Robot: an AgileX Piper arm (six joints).
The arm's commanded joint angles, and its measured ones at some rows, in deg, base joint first. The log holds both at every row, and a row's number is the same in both.
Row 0, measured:
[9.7 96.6 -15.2 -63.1 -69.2 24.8]
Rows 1 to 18, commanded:
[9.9 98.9 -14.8 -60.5 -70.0 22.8]
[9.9 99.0 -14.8 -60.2 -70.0 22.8]
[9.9 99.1 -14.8 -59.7 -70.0 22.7]
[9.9 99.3 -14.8 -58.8 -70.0 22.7]
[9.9 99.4 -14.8 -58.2 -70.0 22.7]
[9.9 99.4 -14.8 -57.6 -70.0 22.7]
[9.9 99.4 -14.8 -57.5 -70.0 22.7]
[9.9 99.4 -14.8 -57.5 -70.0 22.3]
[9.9 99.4 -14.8 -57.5 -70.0 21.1]
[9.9 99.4 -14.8 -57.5 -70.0 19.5]
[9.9 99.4 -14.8 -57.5 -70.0 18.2]
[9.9 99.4 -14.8 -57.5 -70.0 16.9]
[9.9 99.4 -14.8 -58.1 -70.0 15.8]
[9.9 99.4 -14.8 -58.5 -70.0 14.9]
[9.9 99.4 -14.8 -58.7 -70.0 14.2]
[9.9 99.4 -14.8 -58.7 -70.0 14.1]
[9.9 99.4 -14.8 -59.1 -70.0 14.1]
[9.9 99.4 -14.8 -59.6 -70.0 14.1]
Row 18, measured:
[9.7 99.4 -15.2 -58.0 -69.3 15.9]
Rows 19 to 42, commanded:
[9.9 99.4 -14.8 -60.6 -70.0 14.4]
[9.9 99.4 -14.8 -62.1 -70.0 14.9]
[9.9 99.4 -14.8 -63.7 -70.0 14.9]
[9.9 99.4 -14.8 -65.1 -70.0 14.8]
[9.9 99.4 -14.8 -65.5 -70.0 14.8]
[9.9 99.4 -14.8 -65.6 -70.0 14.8]
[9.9 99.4 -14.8 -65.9 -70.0 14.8]
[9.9 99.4 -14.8 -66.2 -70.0 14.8]
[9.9 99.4 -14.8 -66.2 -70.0 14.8]
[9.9 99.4 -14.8 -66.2 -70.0 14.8]
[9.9 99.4 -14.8 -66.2 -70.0 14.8]
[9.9 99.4 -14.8 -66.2 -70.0 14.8]
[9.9 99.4 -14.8 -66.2 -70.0 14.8]
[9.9 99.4 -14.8 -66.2 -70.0 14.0]
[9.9 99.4 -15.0 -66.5 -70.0 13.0]
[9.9 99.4 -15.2 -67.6 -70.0 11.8]
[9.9 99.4 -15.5 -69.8 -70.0 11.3]
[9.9 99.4 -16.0 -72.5 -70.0 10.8]
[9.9 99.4 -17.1 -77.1 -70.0 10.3]
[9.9 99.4 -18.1 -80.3 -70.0 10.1]
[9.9 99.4 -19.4 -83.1 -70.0 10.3]
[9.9 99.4 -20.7 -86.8 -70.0 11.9]
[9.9 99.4 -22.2 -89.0 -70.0 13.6]
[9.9 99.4 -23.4 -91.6 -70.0 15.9]
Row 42, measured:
[9.7 99.4 -19.0 -81.0 -69.3 11.5]
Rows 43 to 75, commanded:
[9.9 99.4 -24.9 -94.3 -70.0 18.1]
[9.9 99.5 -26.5 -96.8 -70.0 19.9]
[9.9 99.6 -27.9 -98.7 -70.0 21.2]
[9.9 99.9 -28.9 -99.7 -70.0 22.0]
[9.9 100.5 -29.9 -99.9 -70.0 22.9]
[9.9 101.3 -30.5 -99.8 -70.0 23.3]
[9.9 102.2 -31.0 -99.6 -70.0 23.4]
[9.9 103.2 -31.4 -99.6 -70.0 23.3]
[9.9 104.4 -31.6 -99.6 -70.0 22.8]
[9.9 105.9 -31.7 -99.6 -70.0 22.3]
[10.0 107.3 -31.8 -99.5 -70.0 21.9]
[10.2 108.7 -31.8 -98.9 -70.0 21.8]
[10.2 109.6 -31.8 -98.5 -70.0 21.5]
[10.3 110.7 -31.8 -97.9 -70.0 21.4]
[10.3 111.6 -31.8 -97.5 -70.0 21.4]
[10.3 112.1 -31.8 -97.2 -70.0 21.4]
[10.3 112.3 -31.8 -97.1 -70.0 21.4]
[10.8 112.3 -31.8 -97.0 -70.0 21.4]
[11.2 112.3 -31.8 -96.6 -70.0 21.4]
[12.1 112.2 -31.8 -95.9 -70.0 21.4]
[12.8 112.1 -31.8 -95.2 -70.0 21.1]
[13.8 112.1 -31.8 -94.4 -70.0 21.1]
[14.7 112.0 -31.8 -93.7 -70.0 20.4]
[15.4 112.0 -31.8 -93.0 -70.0 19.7]
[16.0 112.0 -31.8 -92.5 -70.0 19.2]
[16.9 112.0 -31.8 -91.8 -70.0 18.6]
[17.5 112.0 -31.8 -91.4 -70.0 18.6]
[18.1 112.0 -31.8 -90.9 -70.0 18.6]
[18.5 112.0 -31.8 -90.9 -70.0 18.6]
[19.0 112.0 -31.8 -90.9 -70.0 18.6]
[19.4 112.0 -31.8 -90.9 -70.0 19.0]
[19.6 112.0 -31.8 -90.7 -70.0 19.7]
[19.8 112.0 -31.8 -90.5 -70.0 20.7]
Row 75, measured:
[18.7 112.2 -31.5 -91.7 -69.3 19.3]
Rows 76 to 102, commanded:
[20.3 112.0 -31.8 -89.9 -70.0 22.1]
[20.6 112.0 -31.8 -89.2 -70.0 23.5]
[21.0 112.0 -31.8 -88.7 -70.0 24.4]
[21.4 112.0 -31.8 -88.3 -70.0 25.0]
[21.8 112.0 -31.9 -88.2 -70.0 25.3]
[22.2 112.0 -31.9 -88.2 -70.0 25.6]
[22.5 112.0 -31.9 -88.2 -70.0 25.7]
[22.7 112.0 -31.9 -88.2 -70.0 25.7]
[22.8 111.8 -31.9 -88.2 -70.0 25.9]
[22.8 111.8 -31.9 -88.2 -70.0 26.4]
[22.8 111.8 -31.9 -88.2 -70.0 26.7]
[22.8 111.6 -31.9 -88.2 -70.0 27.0]
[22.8 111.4 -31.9 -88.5 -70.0 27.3]
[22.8 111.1 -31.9 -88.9 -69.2 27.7]
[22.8 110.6 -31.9 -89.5 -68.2 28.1]
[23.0 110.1 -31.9 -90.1 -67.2 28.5]
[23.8 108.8 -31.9 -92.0 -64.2 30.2]
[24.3 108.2 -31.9 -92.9 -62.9 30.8]
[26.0 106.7 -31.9 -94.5 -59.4 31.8]
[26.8 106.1 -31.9 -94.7 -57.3 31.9]
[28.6 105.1 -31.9 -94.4 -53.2 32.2]
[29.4 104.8 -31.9 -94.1 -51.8 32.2]
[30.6 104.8 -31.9 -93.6 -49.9 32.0]
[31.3 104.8 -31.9 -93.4 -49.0 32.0]
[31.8 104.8 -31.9 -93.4 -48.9 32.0]
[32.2 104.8 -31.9 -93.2 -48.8 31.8]
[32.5 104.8 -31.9 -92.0 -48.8 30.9]
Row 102, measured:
[31.4 105.4 -31.8 -93.7 -49.5 31.9]
